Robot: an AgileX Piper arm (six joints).
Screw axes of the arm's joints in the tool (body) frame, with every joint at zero. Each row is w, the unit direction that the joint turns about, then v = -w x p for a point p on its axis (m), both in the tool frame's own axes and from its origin. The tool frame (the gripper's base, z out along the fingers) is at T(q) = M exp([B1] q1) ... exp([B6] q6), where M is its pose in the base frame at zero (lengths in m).
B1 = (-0.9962, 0, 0.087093, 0, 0.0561, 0)
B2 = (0, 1, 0, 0.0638, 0, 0.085)
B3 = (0, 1, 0, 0.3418, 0, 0.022)
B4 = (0, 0, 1, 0, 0, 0)
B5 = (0, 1, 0, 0.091, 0, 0)
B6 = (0, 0, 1, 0, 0, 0)
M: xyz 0.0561 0 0.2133 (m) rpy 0 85 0 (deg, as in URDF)
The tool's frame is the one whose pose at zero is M.
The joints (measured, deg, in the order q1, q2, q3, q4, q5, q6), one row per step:
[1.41, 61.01, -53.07, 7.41, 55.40, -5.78]
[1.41, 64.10, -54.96, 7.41, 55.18, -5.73]
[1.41, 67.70, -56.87, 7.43, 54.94, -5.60]
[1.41, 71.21, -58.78, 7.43, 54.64, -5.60]
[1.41, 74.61, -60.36, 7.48, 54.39, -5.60]
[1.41, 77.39, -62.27, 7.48, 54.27, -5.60]
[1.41, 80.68, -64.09, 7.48, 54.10, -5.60]
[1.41, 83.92, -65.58, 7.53, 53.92, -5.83]
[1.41, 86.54, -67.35, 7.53, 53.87, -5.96]
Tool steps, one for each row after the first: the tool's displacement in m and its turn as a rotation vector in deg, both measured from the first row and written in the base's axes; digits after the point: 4 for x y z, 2 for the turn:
[0.0133, 0.0003, -0.0009, 0.00, 0.99, -0.07]
[0.0285, 0.0007, -0.0044, 0.05, 2.45, -0.21]
[0.0435, 0.0010, -0.0086, 0.01, 3.76, -0.25]
[0.0575, 0.0014, -0.0150, 0.01, 5.33, -0.29]
[0.0699, 0.0017, -0.0178, -0.01, 6.08, -0.31]
[0.0837, 0.0020, -0.0242, -0.05, 7.38, -0.33]
[0.0966, 0.0024, -0.0328, -0.15, 8.93, -0.16]
[0.1079, 0.0026, -0.0377, -0.23, 9.71, -0.06]

